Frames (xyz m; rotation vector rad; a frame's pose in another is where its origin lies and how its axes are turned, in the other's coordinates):
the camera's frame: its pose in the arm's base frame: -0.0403 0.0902 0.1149 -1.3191 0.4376 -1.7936
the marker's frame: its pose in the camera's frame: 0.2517 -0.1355 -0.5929 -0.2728 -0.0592 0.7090
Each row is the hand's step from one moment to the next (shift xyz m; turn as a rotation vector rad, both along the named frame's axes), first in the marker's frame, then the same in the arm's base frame.
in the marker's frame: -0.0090 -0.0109 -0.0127 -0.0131 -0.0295 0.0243
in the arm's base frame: -0.0153 0.0064 0.0093 0.0180 0.0162 0.0323
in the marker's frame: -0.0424 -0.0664 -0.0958 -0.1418 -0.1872 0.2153
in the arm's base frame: -0.1089 0.0236 0.0544 0.1636 0.1713 0.2131
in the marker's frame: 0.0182 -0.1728 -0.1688 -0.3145 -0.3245 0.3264
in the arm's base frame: -0.1826 -0.0514 0.1506 0.2259 0.3566 0.3641
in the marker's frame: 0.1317 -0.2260 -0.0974 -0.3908 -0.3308 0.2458
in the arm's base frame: -0.0996 -0.1525 0.2115 0.1332 0.4178 0.3609
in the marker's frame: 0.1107 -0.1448 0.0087 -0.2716 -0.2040 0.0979
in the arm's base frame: 0.0102 -0.1115 0.1441 0.0244 0.2787 0.2162
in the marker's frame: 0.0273 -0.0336 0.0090 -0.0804 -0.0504 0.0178
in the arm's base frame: 0.0095 -0.0263 0.0343 -0.0025 0.0809 0.0527
